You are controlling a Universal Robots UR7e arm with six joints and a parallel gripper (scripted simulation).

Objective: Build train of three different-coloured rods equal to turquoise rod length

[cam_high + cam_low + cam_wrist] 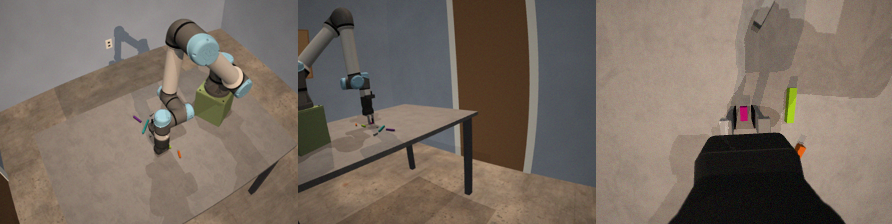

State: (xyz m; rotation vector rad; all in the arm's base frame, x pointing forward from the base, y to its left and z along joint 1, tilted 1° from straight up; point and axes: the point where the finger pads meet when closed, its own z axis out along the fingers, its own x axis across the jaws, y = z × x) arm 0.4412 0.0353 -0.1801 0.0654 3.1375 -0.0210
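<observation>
Right now my hand is 1 cm above the magenta rod. Round my hand: turquoise rod 18 cm to the right, 4 cm behind, 1 cm below; orange rod 8 cm to the left, 8 cm behind, 1 cm below; lime rod 7 cm behind, 1 cm to the right, 1 cm below.
</observation>
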